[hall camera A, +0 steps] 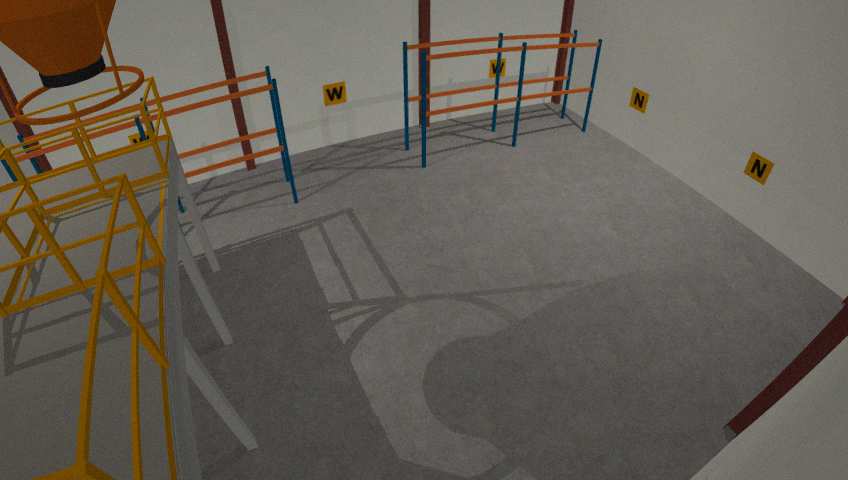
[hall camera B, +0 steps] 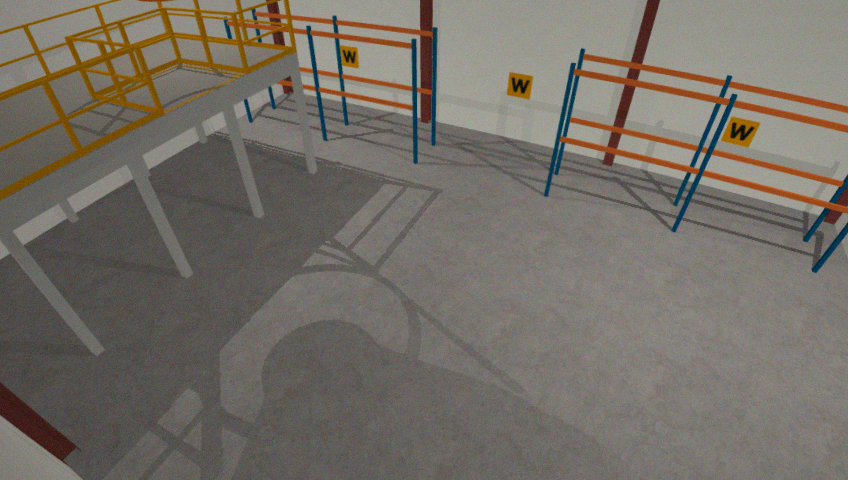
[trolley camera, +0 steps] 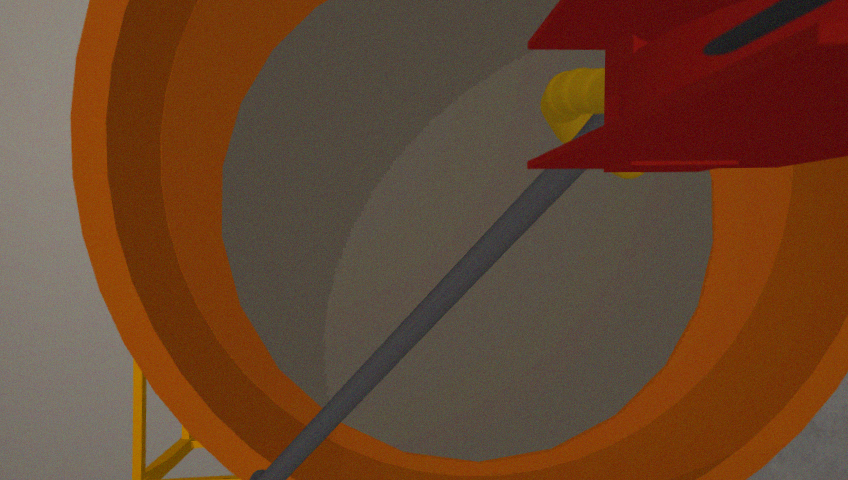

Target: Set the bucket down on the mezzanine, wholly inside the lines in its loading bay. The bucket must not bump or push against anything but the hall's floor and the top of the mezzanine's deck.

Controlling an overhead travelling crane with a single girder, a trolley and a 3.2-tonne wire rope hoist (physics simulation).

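Observation:
The orange bucket [hall camera A: 62, 32] [trolley camera: 184, 178] hangs upright in the air, its black outlet and round foot ring above the mezzanine's railings in hall camera A. A sliver of the ring shows at the top edge in hall camera B. My gripper, a yellow hook [trolley camera: 572, 98] under the red hook block, holds the bucket's grey bail over the open top; the block hides part of the hook. The mezzanine [hall camera A: 35, 416] [hall camera B: 202, 110] stands on grey legs, left in both hall views. I cannot make out the loading bay's lines; dark bands on the deck look like shadows.
Yellow railings [hall camera A: 91, 356] [hall camera B: 63, 115] [trolley camera: 139, 416] edge the deck, with a cage-like gate frame near its side in hall camera B. Blue and orange racks [hall camera A: 293, 190] [hall camera A: 423, 118] [hall camera B: 414, 101] [hall camera B: 703, 161] stand along the W wall. The bucket's shadow lies on the floor beside the mezzanine.

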